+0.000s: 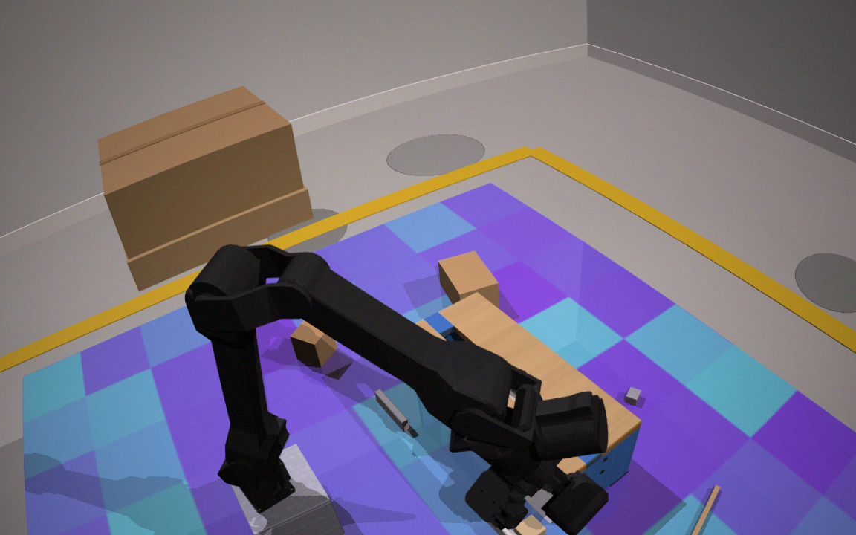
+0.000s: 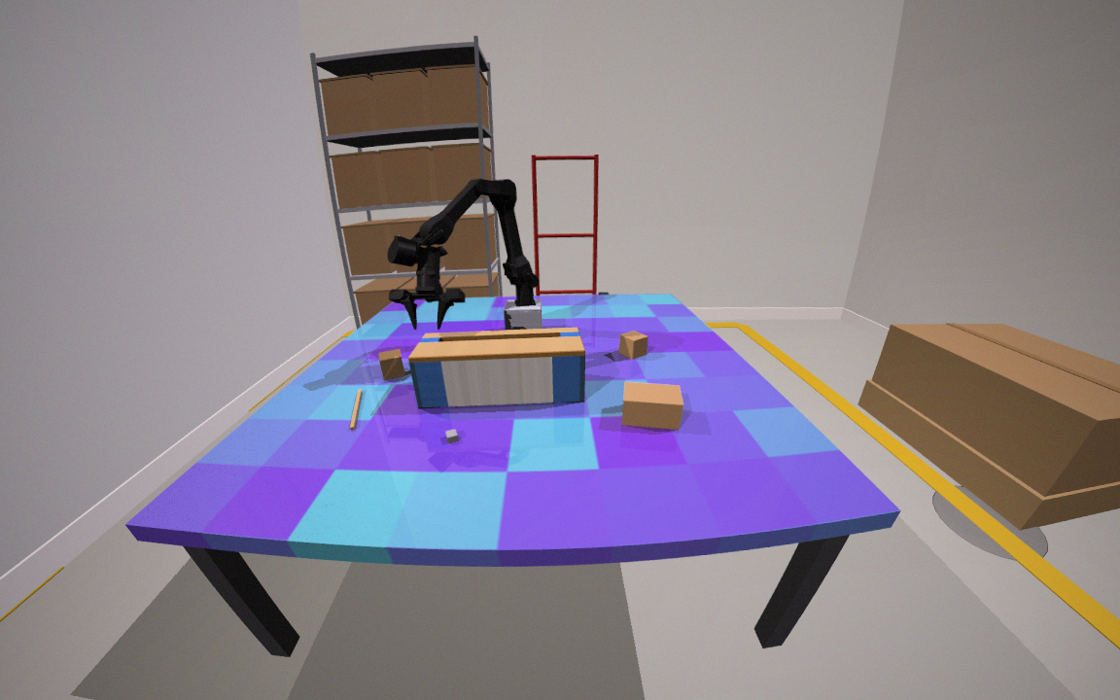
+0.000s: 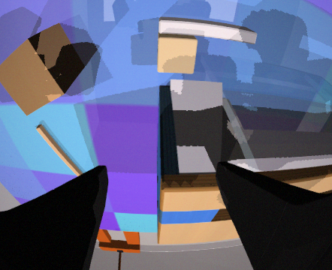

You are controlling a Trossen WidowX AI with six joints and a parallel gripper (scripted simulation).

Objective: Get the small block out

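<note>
The tan block is 2 cm behind my gripper tip, 2 cm to the left of it and 12 cm below it. The rest, counted from my gripper tip: clear-fronted box: 8 cm ahead, 18 cm to the left, 7 cm below; flat carton: 30 cm ahead, 49 cm to the left, 10 cm below; wooden stick: 15 cm ahead, 17 cm to the right, 13 cm below.
</note>
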